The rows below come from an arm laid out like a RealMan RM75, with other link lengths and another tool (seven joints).
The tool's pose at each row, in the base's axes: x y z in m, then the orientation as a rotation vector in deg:
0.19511 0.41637 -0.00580 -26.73 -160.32 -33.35
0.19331 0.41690 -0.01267 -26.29 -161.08 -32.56
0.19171 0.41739 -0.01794 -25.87 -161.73 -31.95
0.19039 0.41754 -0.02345 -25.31 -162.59 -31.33
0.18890 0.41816 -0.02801 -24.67 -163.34 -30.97
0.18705 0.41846 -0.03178 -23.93 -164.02 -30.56
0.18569 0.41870 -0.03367 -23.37 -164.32 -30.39
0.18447 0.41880 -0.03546 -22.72 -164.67 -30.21
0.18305 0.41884 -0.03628 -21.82 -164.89 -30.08
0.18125 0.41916 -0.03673 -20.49 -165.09 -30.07
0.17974 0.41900 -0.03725 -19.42 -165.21 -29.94
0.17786 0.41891 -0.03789 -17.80 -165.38 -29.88
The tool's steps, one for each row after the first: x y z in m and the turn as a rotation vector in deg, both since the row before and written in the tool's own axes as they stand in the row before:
-0.00026 -0.00254 0.00665 0.58 -0.54 -0.40
0.00008 -0.00190 0.00519 0.46 -0.46 -0.38
-0.00027 -0.00214 0.00524 0.47 -0.62 -0.52
0.00033 -0.00143 0.00461 0.30 -0.52 -0.57
0.00085 -0.00155 0.00382 0.34 -0.43 -0.60
0.00087 -0.00081 0.00201 0.16 -0.13 -0.41
0.00074 -0.00085 0.00185 0.17 -0.16 -0.48
0.00116 -0.00064 0.00097 0.16 0.02 -0.61
0.00167 -0.00036 0.00078 0.11 0.12 -0.89
0.00129 -0.00072 0.00063 0.17 0.14 -0.70
0.00163 -0.00077 0.00083 0.17 0.20 -1.07

